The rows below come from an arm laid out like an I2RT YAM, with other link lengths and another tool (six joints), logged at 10 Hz.
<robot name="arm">
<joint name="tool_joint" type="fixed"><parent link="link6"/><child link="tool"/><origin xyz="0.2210 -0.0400 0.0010" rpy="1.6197 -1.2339 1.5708"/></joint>
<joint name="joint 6" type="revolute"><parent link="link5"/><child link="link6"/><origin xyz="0.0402 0.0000 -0.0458" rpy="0.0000 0.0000 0.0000"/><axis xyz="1 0 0"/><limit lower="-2.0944" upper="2.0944"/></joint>
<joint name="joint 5" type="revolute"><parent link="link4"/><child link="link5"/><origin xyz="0.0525 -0.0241 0.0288" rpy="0.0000 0.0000 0.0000"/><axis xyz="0 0 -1"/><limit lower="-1.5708" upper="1.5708"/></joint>
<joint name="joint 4" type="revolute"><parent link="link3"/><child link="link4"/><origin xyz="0.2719 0.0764 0.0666" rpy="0.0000 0.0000 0.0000"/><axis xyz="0 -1 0"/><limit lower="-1.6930" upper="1.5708"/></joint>
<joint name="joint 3" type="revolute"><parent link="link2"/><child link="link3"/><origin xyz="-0.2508 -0.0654 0.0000" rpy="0.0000 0.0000 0.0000"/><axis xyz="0 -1 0"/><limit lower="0.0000" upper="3.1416"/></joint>
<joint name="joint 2" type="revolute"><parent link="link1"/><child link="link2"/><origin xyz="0.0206 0.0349 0.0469" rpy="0.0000 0.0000 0.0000"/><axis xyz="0 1 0"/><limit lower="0.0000" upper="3.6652"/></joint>
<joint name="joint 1" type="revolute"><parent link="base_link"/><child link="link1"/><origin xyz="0.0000 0.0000 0.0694" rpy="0.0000 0.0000 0.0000"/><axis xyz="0 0 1"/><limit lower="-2.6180" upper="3.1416"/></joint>
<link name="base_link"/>
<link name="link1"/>
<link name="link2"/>
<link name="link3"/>
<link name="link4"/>
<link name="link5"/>
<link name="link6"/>
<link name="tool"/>
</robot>
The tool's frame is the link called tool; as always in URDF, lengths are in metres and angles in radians.
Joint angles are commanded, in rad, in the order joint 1, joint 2, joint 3, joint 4, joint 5, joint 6. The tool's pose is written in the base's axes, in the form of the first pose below.
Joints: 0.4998, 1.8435, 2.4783, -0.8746, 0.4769, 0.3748
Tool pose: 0.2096, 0.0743, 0.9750, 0.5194; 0.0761, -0.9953, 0.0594, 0.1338; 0.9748, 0.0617, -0.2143, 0.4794; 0, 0, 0, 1
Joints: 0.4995, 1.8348, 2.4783, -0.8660, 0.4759, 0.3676
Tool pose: 0.1946, 0.0754, 0.9780, 0.5174; 0.0751, -0.9953, 0.0618, 0.1327; 0.9780, 0.0614, -0.1994, 0.4861; 0, 0, 0, 1
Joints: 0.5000, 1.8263, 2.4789, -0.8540, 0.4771, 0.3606
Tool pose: 0.1762, 0.0749, 0.9815, 0.5154; 0.0723, -0.9954, 0.0630, 0.1315; 0.9817, 0.0598, -0.1808, 0.4940; 0, 0, 0, 1
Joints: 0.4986, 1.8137, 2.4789, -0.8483, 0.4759, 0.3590
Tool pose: 0.1605, 0.0741, 0.9842, 0.5118; 0.0650, -0.9958, 0.0644, 0.1290; 0.9849, 0.0537, -0.1647, 0.5017; 0, 0, 0, 1
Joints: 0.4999, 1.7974, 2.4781, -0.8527, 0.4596, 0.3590
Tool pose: 0.1512, 0.0909, 0.9843, 0.5063; 0.0600, -0.9948, 0.0827, 0.1307; 0.9867, 0.0466, -0.1559, 0.5077; 0, 0, 0, 1
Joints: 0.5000, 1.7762, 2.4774, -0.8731, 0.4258, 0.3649
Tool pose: 0.1523, 0.1233, 0.9806, 0.4984; 0.0541, -0.9917, 0.1163, 0.1350; 0.9869, 0.0354, -0.1577, 0.5112; 0, 0, 0, 1
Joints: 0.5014, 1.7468, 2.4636, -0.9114, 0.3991, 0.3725
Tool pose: 0.1733, 0.1502, 0.9733, 0.4874; 0.0576, -0.9882, 0.1422, 0.1367; 0.9832, 0.0314, -0.1799, 0.5082; 0, 0, 0, 1
